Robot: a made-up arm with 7 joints.
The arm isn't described. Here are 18 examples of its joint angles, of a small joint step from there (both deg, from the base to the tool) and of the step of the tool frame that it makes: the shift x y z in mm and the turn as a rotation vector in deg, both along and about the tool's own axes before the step.
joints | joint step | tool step
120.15 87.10 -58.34 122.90 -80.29 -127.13 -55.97 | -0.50 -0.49 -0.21 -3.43 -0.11 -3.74 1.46 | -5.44 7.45 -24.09 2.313 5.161 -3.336
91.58 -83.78 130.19 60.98 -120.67 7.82 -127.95 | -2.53 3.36 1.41 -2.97 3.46 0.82 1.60 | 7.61 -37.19 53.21 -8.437 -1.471 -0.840
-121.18 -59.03 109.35 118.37 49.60 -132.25 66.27 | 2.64 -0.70 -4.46 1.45 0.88 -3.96 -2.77 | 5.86 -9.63 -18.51 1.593 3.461 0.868
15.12 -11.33 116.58 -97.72 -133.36 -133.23 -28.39 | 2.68 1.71 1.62 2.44 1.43 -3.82 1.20 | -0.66 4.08 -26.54 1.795 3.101 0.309
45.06 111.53 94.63 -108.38 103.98 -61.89 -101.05 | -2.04 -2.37 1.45 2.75 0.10 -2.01 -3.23 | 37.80 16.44 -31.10 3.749 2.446 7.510
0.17 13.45 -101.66 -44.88 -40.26 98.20 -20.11 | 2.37 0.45 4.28 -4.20 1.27 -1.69 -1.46 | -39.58 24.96 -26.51 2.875 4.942 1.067
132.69 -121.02 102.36 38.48 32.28 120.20 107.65 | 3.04 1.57 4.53 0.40 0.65 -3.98 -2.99 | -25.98 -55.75 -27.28 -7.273 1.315 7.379
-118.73 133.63 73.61 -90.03 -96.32 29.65 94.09 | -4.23 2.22 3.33 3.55 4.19 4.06 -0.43 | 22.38 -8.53 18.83 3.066 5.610 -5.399
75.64 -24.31 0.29 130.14 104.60 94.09 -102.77 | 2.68 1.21 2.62 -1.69 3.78 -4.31 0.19 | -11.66 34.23 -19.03 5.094 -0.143 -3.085
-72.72 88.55 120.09 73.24 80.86 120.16 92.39 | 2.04 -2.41 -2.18 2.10 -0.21 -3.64 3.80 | -28.94 11.67 -4.96 -1.085 3.684 -6.956
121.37 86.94 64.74 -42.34 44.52 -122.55 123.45 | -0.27 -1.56 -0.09 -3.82 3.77 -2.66 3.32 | -3.75 -16.60 -13.19 -3.225 -3.231 0.400
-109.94 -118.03 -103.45 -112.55 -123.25 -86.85 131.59 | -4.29 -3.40 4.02 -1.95 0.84 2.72 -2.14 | -40.11 -35.44 45.35 6.126 0.799 7.983
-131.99 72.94 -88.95 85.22 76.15 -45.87 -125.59 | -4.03 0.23 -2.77 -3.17 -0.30 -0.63 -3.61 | -22.33 8.24 6.07 -2.765 -3.985 4.102
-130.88 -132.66 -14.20 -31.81 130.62 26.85 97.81 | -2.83 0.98 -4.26 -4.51 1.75 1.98 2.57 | 63.43 30.85 40.85 3.798 4.620 -11.586
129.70 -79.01 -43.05 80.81 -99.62 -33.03 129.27 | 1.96 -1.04 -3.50 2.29 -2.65 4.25 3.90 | -1.72 -6.54 -26.12 -0.550 0.984 -5.805
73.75 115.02 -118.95 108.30 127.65 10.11 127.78 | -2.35 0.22 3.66 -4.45 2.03 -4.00 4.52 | 39.51 19.81 5.03 -4.261 1.496 -10.457
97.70 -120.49 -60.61 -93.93 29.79 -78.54 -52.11 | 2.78 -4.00 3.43 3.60 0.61 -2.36 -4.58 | -26.27 23.86 0.31 0.652 -3.281 0.693
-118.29 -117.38 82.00 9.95 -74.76 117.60 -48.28 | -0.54 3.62 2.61 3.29 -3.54 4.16 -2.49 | 31.85 10.28 24.44 -1.344 -5.507 7.339
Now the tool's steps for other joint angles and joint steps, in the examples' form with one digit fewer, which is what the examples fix.
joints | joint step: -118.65 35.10 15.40 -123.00 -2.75 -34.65 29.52 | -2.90 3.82 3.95 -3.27 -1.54 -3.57 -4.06
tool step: -18.4 3.0 -61.9 2.28 8.48 5.19
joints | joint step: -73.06 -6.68 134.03 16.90 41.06 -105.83 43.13 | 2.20 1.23 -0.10 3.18 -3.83 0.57 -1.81
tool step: 0.3 -15.1 11.1 0.89 -2.26 0.07
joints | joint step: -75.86 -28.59 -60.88 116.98 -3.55 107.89 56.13 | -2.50 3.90 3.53 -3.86 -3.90 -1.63 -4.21
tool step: -63.7 30.8 -42.2 2.71 7.28 6.24
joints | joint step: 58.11 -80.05 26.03 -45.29 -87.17 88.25 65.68 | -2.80 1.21 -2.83 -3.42 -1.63 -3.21 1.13
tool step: -61.9 18.9 -10.9 1.04 6.61 -0.67
